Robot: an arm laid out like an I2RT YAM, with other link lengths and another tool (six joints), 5 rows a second.
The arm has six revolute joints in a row. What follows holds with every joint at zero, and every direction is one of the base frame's.
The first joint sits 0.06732 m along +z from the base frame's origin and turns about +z.
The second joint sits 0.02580 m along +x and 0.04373 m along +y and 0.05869 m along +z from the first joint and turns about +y.
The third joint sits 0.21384 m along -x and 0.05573 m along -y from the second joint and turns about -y.
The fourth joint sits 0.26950 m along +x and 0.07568 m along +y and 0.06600 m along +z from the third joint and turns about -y.
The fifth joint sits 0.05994 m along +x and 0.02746 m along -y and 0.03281 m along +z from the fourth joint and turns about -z.
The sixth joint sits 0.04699 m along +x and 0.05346 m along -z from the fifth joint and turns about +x.
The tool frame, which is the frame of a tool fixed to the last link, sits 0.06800 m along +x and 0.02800 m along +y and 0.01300 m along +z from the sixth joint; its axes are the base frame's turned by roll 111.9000, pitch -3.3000 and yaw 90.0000 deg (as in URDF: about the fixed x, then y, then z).
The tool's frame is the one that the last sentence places.
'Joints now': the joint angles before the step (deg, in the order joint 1, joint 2, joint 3, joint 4, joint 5, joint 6). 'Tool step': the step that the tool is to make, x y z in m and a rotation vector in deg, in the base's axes. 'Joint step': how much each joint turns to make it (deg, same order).
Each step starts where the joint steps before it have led.
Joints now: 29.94, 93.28, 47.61, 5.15, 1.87, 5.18
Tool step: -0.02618, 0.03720, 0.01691, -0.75, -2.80, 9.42
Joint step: 5.89, -1.52, 1.61, -1.11, -1.36, -3.90
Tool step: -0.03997, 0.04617, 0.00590, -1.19, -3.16, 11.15
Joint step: 8.22, 1.16, 2.01, 0.83, -0.53, -4.12
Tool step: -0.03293, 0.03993, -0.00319, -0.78, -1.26, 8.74
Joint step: 6.66, 4.35, 3.97, 0.64, -0.80, -2.41
